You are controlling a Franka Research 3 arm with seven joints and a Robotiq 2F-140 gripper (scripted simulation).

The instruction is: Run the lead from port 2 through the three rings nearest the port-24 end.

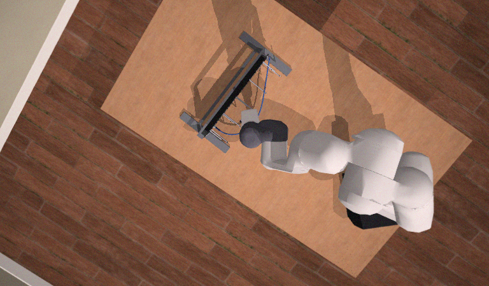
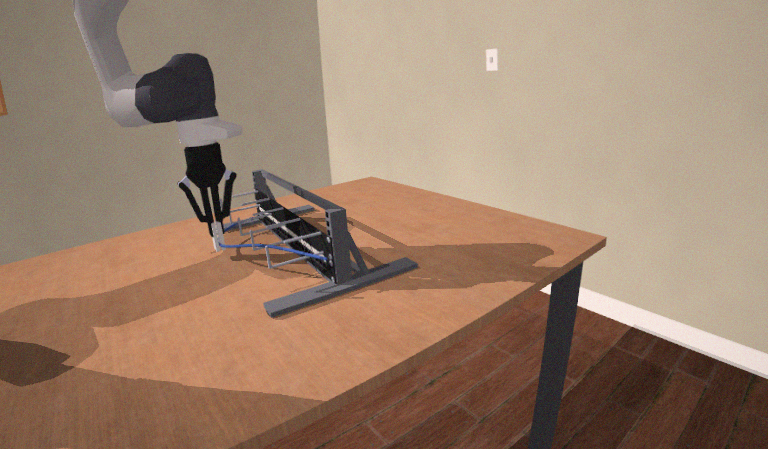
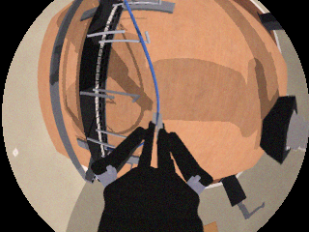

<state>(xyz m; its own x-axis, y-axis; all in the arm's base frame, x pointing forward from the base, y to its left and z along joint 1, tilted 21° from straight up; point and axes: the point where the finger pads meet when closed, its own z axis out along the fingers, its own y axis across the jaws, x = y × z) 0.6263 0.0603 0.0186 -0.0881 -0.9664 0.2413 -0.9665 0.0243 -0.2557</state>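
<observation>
Right now the dark rack is 150 mm ahead of my hand, 70 mm to the right of it and 20 mm above it.
</observation>
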